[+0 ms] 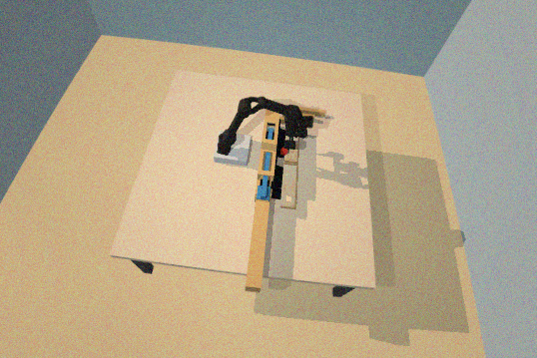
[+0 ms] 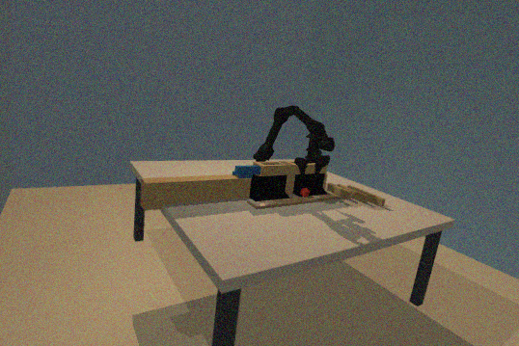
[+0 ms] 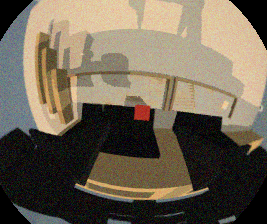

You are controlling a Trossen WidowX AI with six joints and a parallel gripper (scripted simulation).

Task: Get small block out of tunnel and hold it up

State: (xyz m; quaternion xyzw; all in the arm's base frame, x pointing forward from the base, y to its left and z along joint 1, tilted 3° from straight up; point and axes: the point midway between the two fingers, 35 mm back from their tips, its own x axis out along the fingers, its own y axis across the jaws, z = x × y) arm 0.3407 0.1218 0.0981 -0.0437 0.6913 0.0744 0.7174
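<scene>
Now: gripper tip 10 mm past the small red block and 80 mm above it. Also, from my gripper tip: wooden tunnel: 40 mm behind, 280 mm to the right, 40 mm below.
</scene>
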